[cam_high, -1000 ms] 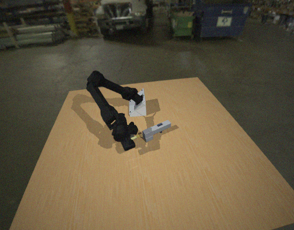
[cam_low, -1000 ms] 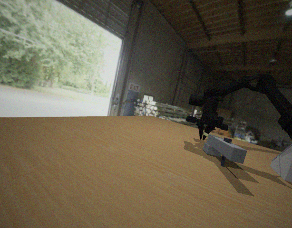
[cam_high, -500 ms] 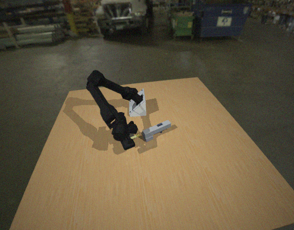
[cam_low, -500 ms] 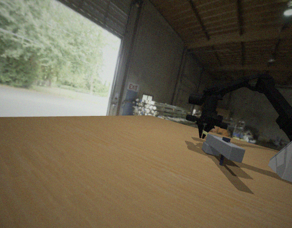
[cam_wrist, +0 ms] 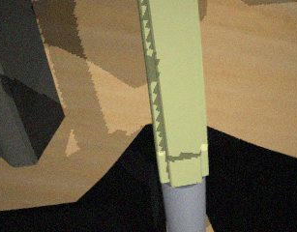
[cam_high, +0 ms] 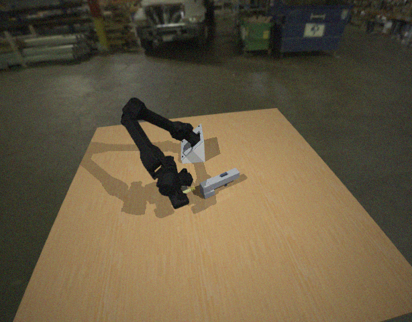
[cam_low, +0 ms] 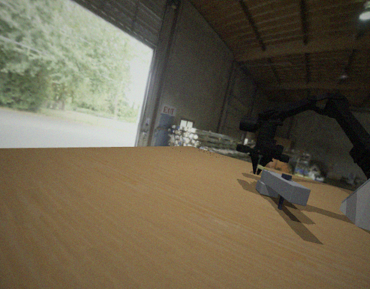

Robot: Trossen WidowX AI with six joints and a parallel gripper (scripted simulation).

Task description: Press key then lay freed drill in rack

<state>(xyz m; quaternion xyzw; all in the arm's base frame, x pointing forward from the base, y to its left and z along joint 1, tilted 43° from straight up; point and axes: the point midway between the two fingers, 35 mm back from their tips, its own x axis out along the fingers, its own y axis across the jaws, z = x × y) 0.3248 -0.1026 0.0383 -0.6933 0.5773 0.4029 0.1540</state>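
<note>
Right now the drill is 10 mm behind my gripper tip, 40 mm to the left of it and 40 mm above it. Also, from my gripper tip: grey block (70 mm behind, 190 mm to the left, 20 mm above); then dark blue key (80 mm behind, 220 mm to the left, 30 mm above); then dark grey rack (80 mm behind, 10 mm to the left).
</note>
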